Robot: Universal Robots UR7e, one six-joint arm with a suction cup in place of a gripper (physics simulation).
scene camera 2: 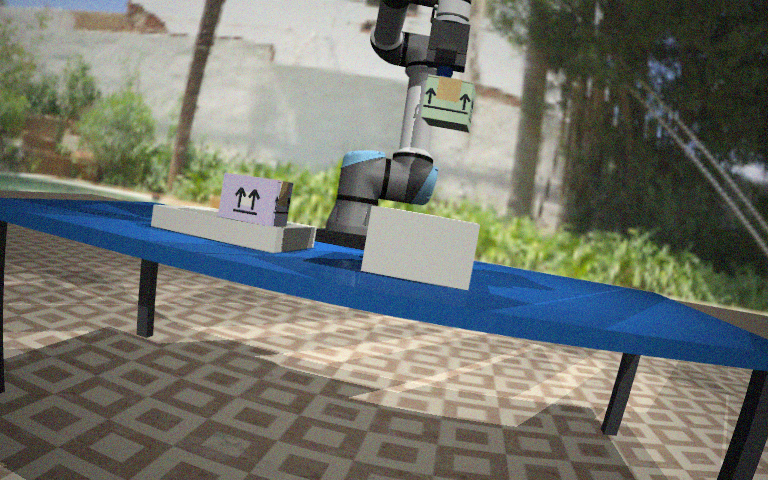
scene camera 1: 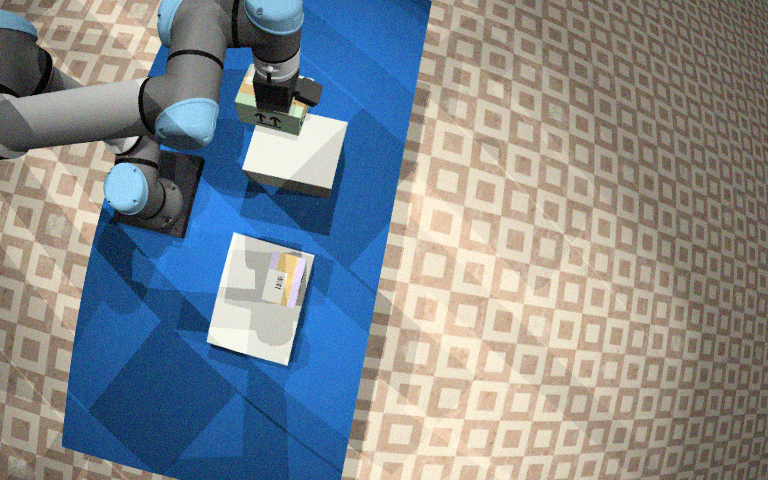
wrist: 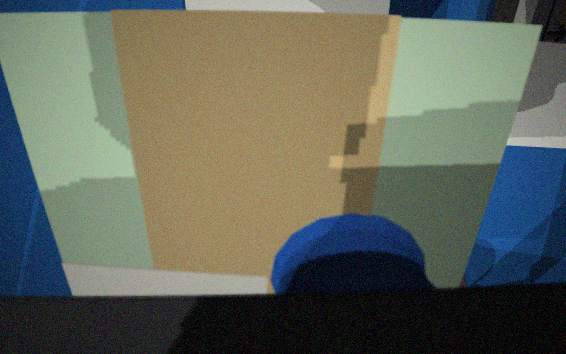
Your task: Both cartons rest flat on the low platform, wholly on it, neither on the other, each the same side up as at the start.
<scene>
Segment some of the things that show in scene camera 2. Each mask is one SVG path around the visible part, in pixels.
A large white box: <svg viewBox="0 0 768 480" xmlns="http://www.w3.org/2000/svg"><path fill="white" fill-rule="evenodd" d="M371 207L361 271L463 290L469 289L480 229L478 223L394 208Z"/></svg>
A low platform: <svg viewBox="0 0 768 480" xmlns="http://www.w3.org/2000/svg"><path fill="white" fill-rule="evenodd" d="M153 205L151 226L271 253L314 247L317 228L314 226L287 222L287 226L271 227L218 217L219 209L210 207Z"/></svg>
A lilac carton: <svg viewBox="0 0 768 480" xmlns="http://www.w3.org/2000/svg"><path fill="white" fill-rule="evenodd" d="M224 174L218 217L271 227L287 226L293 183L232 173Z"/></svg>
</scene>
